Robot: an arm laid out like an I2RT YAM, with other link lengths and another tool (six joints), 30 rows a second.
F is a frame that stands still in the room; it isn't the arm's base.
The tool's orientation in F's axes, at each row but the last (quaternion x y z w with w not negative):
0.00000 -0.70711 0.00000 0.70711
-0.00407 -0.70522 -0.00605 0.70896
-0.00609 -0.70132 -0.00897 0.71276
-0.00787 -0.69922 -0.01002 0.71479
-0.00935 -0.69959 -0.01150 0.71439
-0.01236 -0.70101 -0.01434 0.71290
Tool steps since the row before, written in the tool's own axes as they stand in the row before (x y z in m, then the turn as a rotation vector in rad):
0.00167 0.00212 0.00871 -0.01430 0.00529 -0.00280
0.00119 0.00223 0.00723 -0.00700 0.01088 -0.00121
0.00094 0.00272 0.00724 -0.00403 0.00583 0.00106
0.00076 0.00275 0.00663 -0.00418 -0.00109 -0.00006
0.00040 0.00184 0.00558 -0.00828 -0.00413 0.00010
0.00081 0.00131 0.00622 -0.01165 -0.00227 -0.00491
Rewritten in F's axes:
-0.00871 0.00212 0.00167 0.00280 0.00529 -0.01430
-0.00719 0.00233 0.00123 0.00133 0.01088 -0.00698
-0.00716 0.00287 0.00107 -0.00100 0.00587 -0.00399
-0.00654 0.00291 0.00091 -0.00006 -0.00108 -0.00418
-0.00551 0.00200 0.00052 -0.00039 -0.00410 -0.00829
-0.00615 0.00154 0.00092 0.00462 -0.00242 -0.01174

